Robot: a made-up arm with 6 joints. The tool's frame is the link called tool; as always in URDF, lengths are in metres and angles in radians.
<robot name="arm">
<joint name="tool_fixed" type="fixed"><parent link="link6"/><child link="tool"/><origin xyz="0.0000 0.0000 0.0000" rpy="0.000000 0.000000 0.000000"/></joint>
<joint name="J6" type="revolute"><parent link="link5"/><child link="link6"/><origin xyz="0.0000 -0.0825 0.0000" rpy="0.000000 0.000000 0.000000"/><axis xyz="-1 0 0"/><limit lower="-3.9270" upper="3.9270" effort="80" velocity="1.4"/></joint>
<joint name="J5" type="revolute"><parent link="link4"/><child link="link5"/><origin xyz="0.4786 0.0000 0.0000" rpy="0.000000 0.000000 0.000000"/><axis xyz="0 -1 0"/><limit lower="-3.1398" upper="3.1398" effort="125" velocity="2.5"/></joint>
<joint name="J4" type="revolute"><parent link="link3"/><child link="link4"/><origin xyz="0.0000 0.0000 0.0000" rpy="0.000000 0.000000 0.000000"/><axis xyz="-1 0 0"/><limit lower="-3.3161" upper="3.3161" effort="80" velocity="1.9"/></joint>
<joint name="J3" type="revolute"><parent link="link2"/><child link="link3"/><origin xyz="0.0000 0.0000 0.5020" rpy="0.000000 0.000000 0.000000"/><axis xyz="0 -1 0"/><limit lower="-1.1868" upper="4.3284" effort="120" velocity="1.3"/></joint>
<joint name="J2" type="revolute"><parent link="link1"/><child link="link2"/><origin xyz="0.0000 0.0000 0.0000" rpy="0.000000 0.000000 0.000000"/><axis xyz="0 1 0"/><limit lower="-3.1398" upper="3.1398" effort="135" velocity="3"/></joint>
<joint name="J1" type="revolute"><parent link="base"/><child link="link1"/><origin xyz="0.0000 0.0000 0.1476" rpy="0.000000 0.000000 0.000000"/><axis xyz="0 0 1"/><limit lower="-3.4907" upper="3.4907" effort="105" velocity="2.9"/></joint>
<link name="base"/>
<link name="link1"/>
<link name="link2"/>
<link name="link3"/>
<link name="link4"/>
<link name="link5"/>
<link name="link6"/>
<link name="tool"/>
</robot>
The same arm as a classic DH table. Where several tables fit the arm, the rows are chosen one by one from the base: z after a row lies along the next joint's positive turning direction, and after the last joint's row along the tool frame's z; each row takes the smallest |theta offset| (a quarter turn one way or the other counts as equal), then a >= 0, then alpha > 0; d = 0 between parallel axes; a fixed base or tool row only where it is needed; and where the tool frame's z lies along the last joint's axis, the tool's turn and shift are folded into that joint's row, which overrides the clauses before.
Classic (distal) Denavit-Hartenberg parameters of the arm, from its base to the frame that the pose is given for. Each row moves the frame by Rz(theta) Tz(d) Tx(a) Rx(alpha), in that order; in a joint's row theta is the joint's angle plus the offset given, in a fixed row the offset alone. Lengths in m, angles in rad.
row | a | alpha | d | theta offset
J1 | 0 | -1.5708 | 0.1476 | 0
J2 | 0.502 | 3.1416 | 0 | -1.5708
J3 | 0 | -1.5708 | 0 | 0
J4 | 0 | 1.5708 | -0.4786 | 0
J5 | 0 | -1.5708 | 0.0825 | 0
J6 | 0 | 1.5708 | 0 | 1.5708
tool (fixed) | 0 | 0 | 0 | -1.5708
Joint limits (rad, base to tool): -3.4907..3.4907 -3.1398..3.1398 -1.1868..4.3284 -3.3161..3.3161 -3.1398..3.1398 -3.927..3.927

